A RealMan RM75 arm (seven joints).
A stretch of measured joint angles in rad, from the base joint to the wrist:
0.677, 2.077, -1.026, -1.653, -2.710, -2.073, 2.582
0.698, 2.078, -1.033, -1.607, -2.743, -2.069, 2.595
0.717, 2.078, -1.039, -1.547, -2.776, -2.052, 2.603
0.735, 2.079, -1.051, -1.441, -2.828, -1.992, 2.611
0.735, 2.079, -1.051, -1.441, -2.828, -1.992, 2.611
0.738, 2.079, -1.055, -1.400, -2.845, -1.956, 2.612
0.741, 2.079, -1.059, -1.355, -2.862, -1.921, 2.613
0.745, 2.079, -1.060, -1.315, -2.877, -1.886, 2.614
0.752, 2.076, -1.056, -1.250, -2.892, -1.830, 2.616
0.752, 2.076, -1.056, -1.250, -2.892, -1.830, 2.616
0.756, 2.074, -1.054, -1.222, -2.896, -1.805, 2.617
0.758, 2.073, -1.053, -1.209, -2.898, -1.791, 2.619
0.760, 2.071, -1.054, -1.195, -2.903, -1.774, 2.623
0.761, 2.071, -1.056, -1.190, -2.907, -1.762, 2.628
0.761, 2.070, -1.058, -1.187, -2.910, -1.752, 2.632
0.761, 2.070, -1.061, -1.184, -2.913, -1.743, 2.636
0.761, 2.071, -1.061, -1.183, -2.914, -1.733, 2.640
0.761, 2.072, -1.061, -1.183, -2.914, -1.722, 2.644
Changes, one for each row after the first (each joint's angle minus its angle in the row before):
0.021, 0.001, -0.007, 0.046, -0.033, 0.004, 0.013
0.019, 0.000, -0.006, 0.060, -0.033, 0.017, 0.008
0.018, 0.001, -0.012, 0.106, -0.052, 0.060, 0.008
0.000, 0.000, 0.000, 0.000, 0.000, 0.000, 0.000
0.003, 0.000, -0.004, 0.041, -0.017, 0.036, 0.001
0.003, 0.000, -0.004, 0.045, -0.017, 0.035, 0.001
0.004, 0.000, -0.001, 0.040, -0.015, 0.035, 0.001
0.007, -0.003, 0.004, 0.065, -0.015, 0.056, 0.002
0.000, 0.000, 0.000, 0.000, 0.000, 0.000, 0.000
0.004, -0.002, 0.002, 0.028, -0.004, 0.025, 0.001
0.002, -0.001, 0.001, 0.013, -0.002, 0.014, 0.002
0.002, -0.002, -0.001, 0.014, -0.005, 0.017, 0.004
0.001, 0.000, -0.002, 0.005, -0.004, 0.012, 0.005
0.000, -0.001, -0.002, 0.003, -0.003, 0.010, 0.004
0.000, 0.000, -0.003, 0.003, -0.003, 0.009, 0.004
0.000, 0.001, 0.000, 0.001, -0.001, 0.010, 0.004
0.000, 0.001, 0.000, 0.000, 0.000, 0.011, 0.004

